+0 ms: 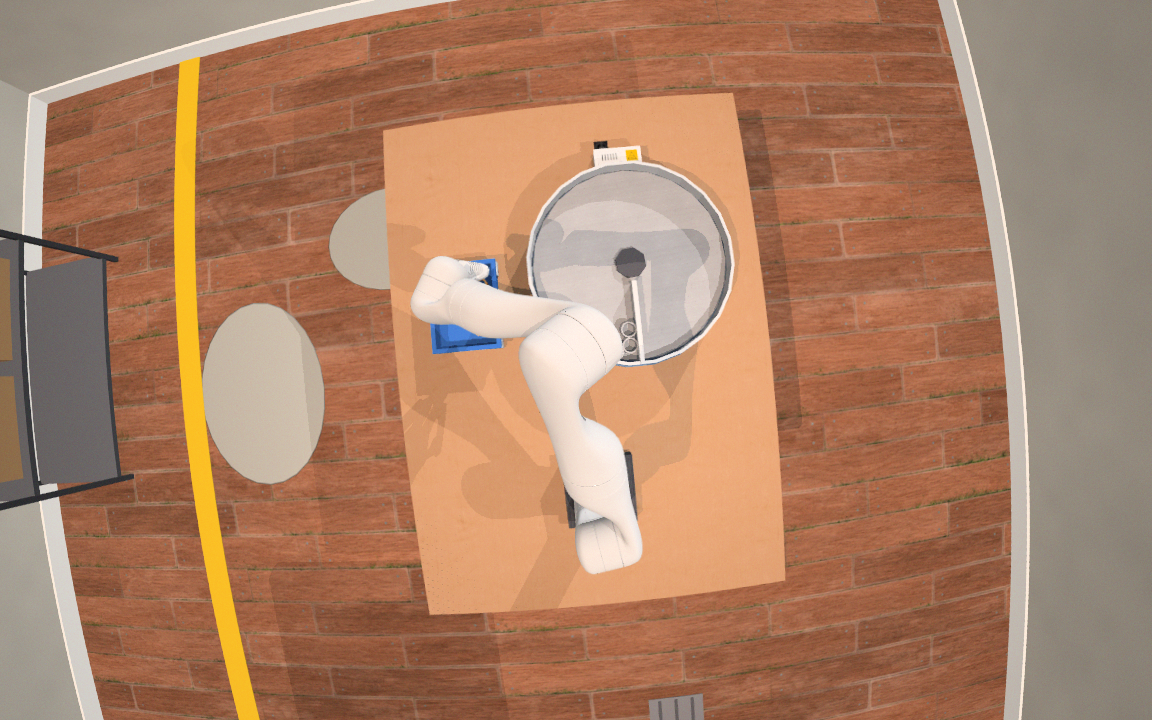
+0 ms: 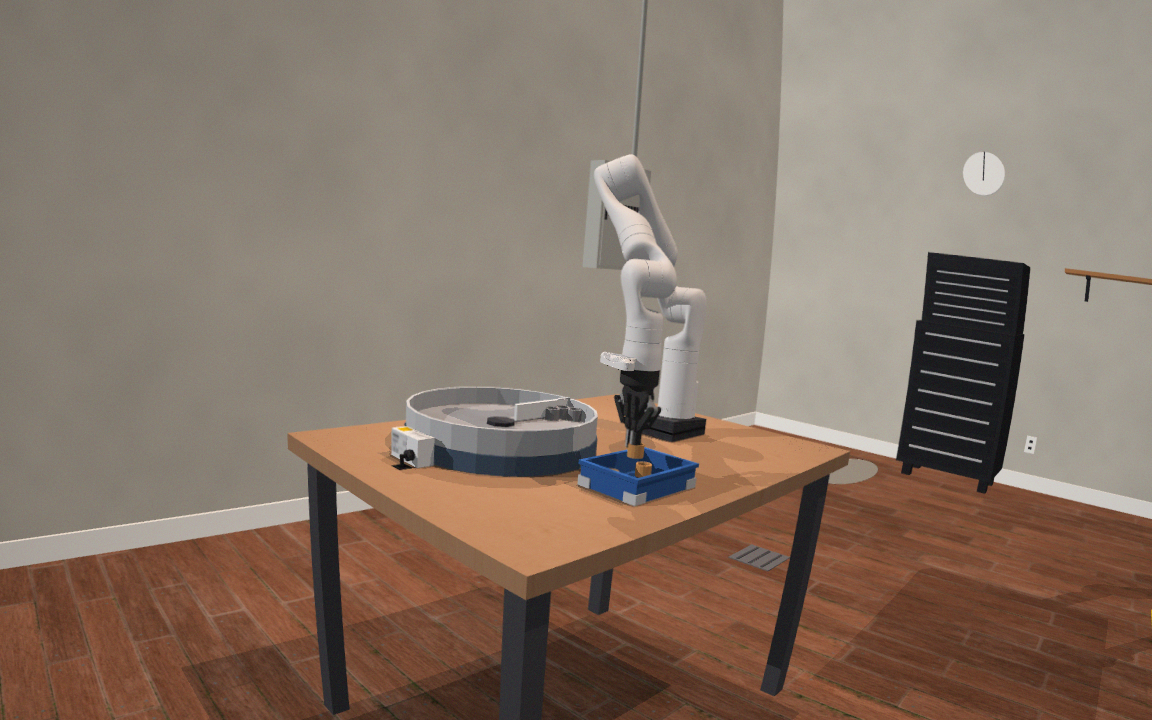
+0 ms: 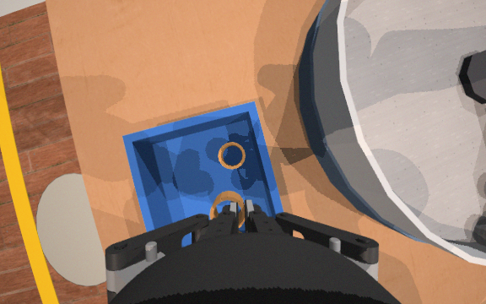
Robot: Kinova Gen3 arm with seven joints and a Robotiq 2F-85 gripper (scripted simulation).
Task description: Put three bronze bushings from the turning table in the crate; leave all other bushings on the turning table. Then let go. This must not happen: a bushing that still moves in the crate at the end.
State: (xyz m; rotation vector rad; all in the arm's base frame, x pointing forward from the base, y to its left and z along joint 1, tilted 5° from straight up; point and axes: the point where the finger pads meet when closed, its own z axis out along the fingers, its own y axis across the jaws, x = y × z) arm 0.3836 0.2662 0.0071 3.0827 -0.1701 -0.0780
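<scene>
My gripper is now 10 mm short of the blue crate, 30 mm to the right of it and 60 mm above it. From my hand the other things lie so: turning table 110 mm ahead, 310 mm to the right, 30 mm below.
</scene>
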